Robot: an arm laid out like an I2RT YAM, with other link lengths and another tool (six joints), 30 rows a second.
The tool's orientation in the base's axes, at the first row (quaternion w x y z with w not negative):
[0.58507, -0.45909, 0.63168, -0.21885]
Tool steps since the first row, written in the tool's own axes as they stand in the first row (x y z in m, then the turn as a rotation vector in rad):
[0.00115, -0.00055, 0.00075, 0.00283, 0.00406, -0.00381]
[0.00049, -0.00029, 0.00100, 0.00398, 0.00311, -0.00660]
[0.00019, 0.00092, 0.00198, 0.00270, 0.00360, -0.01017]
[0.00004, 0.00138, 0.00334, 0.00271, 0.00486, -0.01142]
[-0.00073, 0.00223, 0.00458, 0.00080, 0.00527, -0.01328]
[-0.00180, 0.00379, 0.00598, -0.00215, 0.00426, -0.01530]
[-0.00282, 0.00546, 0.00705, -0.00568, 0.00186, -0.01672]
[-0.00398, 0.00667, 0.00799, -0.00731, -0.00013, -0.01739]
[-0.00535, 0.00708, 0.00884, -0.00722, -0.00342, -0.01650]
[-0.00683, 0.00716, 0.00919, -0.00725, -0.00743, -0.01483]
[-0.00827, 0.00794, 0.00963, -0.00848, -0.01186, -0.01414]
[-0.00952, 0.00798, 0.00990, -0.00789, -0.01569, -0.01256]
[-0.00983, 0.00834, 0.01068, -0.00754, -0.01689, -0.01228]
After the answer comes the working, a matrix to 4 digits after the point.
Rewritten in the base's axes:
[0.00101, -0.00103, -0.00034, -0.00460, -0.00140, -0.00399]
[0.00109, -0.00029, -0.00025, -0.00679, -0.00355, -0.00322]
[0.00158, 0.00080, -0.00129, -0.01044, -0.00317, -0.00215]
[0.00270, 0.00150, -0.00188, -0.01202, -0.00290, -0.00291]
[0.00351, 0.00288, -0.00243, -0.01411, -0.00159, -0.00180]
[0.00420, 0.00489, -0.00343, -0.01599, -0.00014, 0.00105]
[0.00456, 0.00683, -0.00447, -0.01692, 0.00129, 0.00522]
[0.00493, 0.00863, -0.00504, -0.01708, 0.00152, 0.00786]
[0.00545, 0.01020, -0.00482, -0.01517, 0.00008, 0.01029]
[0.00560, 0.01156, -0.00417, -0.01230, -0.00139, 0.01320]
[0.00560, 0.01326, -0.00412, -0.01035, -0.00232, 0.01732]
[0.00571, 0.01439, -0.00354, -0.00756, -0.00425, 0.01977]
[0.00630, 0.01503, -0.00384, -0.00687, -0.00505, 0.02050]

The tool's axes in the first row as the columns of a matrix, in the base's axes (rounded; the answer above uses it unrounded):
[0.1062, -0.3239, 0.9401]
[-0.8361, 0.4827, 0.2607]
[-0.5382, -0.8137, -0.2196]

